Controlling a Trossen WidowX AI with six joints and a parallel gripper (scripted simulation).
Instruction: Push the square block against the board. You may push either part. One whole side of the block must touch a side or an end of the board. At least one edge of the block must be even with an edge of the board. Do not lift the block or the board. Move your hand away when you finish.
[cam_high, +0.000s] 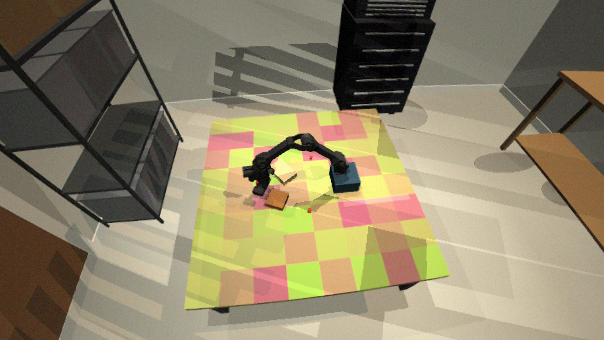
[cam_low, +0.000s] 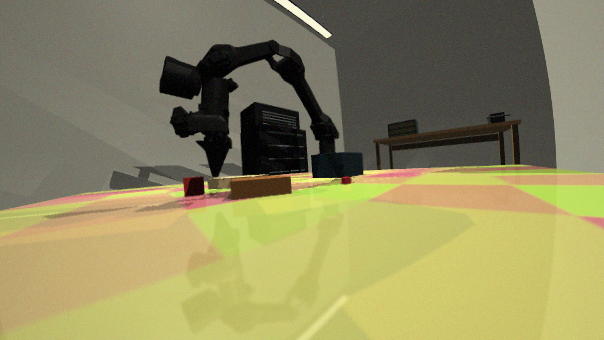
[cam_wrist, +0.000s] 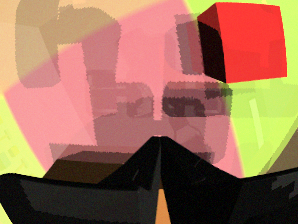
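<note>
The orange square block is 70 mm behind my gripper tip, 60 mm to the left of it and 20 mm below it. The rest, counted from my gripper tip: tan board: 110 mm behind, 140 mm to the right, 20 mm below; red cube: 30 mm ahead, 70 mm to the right, 20 mm below.
</note>
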